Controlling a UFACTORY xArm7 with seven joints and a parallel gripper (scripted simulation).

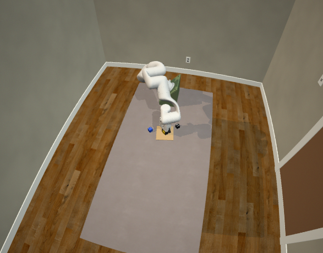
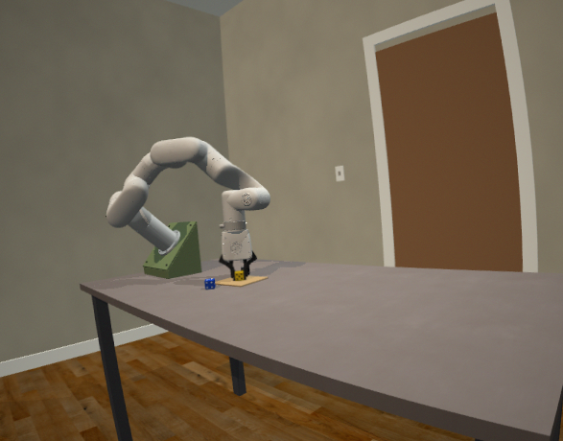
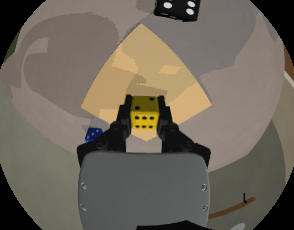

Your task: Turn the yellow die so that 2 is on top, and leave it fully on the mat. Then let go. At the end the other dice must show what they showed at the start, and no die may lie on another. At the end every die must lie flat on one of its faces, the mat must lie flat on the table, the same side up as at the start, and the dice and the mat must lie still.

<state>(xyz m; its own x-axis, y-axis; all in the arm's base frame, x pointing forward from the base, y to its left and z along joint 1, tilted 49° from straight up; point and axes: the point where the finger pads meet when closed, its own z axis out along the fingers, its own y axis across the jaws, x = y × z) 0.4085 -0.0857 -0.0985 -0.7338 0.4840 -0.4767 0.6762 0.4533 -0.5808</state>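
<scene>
Now: the tan mat 20 mm below my hand. Also, from my hand: blue die 120 mm to the right, 10 mm below; yellow die 10 mm below; black die 80 mm behind, 100 mm to the left, 10 mm below.
</scene>
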